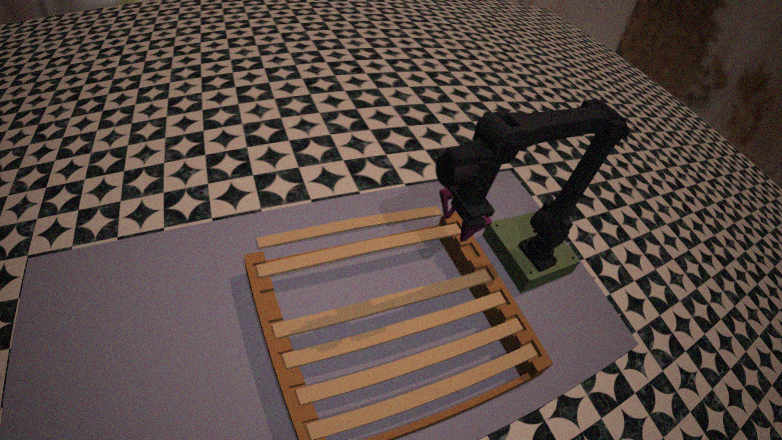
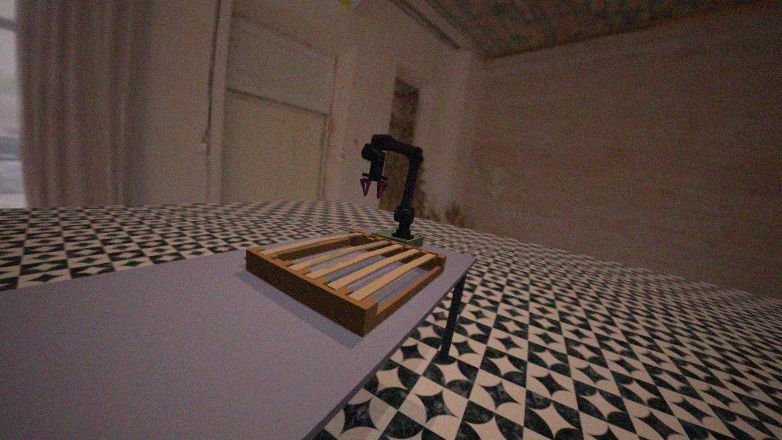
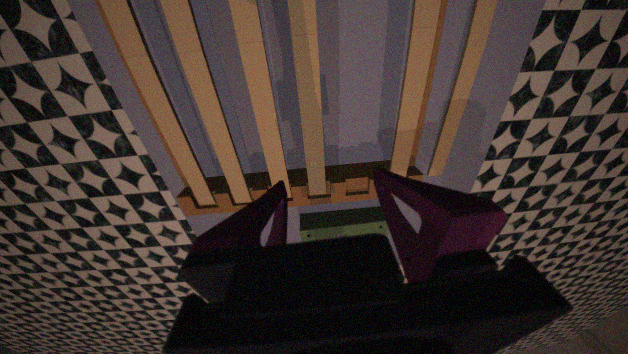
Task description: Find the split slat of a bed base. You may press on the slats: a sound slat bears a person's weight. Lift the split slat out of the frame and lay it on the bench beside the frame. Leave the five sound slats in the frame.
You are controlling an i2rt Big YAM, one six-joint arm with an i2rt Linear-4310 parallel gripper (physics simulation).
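Note:
A loose wooden slat [image 1: 349, 226] [image 3: 462, 100] lies on the bench [image 1: 136, 306] [image 2: 164, 355], beside the far side of the bed frame [image 1: 267, 306] [image 2: 306, 290] [image 3: 337, 190] and apart from it. Five slats sit across the frame. One slat [image 1: 360, 249] [image 3: 417, 75] is at the side nearest the loose one. An empty slot and a wide gap separate it from the slat [image 1: 382, 303] [image 3: 315, 150] beyond, and the rest follow. No crack can be made out. My gripper [image 1: 457, 228] [image 2: 372, 195] [image 3: 329, 180] is open and empty, well above the frame's end near the arm base.
The arm stands on a green base block [image 1: 505, 238] [image 3: 345, 230] beside the frame's near-arm rail. The bench edge runs close beyond the loose slat. The tiled floor [image 1: 218, 109] lies past the edges. The arm's shadow falls across some slats.

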